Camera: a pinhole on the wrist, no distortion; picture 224 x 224 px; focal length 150.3 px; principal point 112.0 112.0 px. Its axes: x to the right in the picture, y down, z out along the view. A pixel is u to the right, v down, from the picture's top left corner.
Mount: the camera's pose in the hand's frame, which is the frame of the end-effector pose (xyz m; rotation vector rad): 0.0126 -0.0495 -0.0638 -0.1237 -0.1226 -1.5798
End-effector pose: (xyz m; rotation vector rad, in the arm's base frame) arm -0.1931 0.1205 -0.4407 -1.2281 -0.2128 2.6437
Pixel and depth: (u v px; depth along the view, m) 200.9 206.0 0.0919
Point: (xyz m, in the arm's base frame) -0.2518 0.2235 -0.4493
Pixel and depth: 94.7 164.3 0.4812
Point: -0.6266 0.0760 -0.3333
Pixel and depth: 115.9 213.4 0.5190
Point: -0.7688 0.1830 -0.4220
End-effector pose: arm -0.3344 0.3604 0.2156 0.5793 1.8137 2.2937
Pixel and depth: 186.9 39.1 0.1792
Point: -0.2279 0.4751 0.1202
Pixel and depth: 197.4 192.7 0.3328
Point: -0.4120 0.7400 0.1298
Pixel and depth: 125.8 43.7 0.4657
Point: 0.0039 0.6556 0.2363
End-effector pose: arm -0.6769 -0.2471 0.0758 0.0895 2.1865 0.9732
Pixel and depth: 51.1 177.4 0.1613
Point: -0.6916 -0.1383 0.0141
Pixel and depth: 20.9 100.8 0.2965
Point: -0.5798 -0.0010 0.1065
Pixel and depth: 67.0 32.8 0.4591
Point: -0.3079 0.0188 0.1532
